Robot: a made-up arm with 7 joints.
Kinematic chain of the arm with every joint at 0, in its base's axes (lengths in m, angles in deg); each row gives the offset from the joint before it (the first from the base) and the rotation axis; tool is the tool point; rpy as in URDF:
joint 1: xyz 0 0 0 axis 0.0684 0.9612 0.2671
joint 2: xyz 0 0.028 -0.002 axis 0.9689 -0.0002 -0.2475
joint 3: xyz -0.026 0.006 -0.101 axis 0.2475 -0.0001 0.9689
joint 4: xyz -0.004 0 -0.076 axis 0.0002 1 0
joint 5: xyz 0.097 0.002 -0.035 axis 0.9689 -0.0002 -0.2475
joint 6: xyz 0.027 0 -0.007 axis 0.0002 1 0
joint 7: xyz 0.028 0 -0.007 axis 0.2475 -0.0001 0.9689
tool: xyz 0 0 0 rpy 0 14.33 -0.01
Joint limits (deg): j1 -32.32..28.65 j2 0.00..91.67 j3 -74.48..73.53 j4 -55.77..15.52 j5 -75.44..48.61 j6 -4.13..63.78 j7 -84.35..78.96
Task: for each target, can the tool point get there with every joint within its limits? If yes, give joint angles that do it. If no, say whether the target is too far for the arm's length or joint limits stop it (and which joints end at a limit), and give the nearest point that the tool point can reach.
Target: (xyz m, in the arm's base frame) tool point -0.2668 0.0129 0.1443
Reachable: no: joint limits stop it (at a limit: joint 1, joint 2, joint 3, joint 4, joint 5) | nearest point -0.0068 0.0971 0.1250 | short by 0.274 m
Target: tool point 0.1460 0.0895 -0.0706
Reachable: yes | joints -11.16 34.25 7.66 -39.86 -35.16 10.48 -42.69
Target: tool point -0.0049 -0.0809 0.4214
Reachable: no: too far | nearest point 0.0183 0.1111 0.1540 | short by 0.330 m
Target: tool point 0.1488 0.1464 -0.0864
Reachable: yes | joints -0.73 71.04 -2.74 -26.43 -28.41 25.46 -17.57
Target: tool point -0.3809 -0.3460 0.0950
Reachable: no: too far | nearest point -0.0968 -0.1276 -0.1638 | short by 0.442 m
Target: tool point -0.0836 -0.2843 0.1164
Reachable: no: joint limits stop it (at a limit: joint 1, joint 2, joint 3, joint 5) | nearest point -0.0338 -0.0918 -0.0758 | short by 0.277 m
